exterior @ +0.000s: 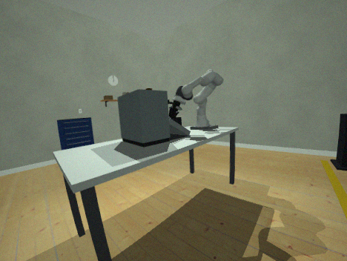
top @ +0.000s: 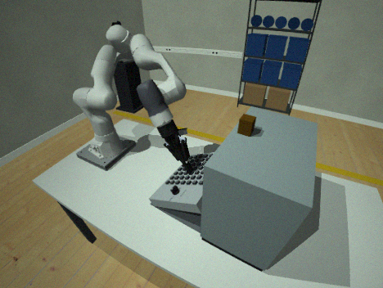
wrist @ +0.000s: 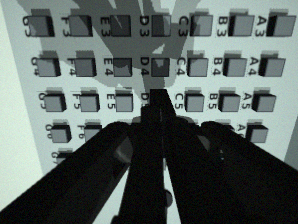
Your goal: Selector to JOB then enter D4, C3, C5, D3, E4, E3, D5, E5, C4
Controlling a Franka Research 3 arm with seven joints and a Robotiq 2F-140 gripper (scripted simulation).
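Now: the key 5 cm ahead of my hand, 3 cm to the left of it and 1 cm below it. The rest, counted from my hand: selector knob 13 cm to the right, 2 cm below.
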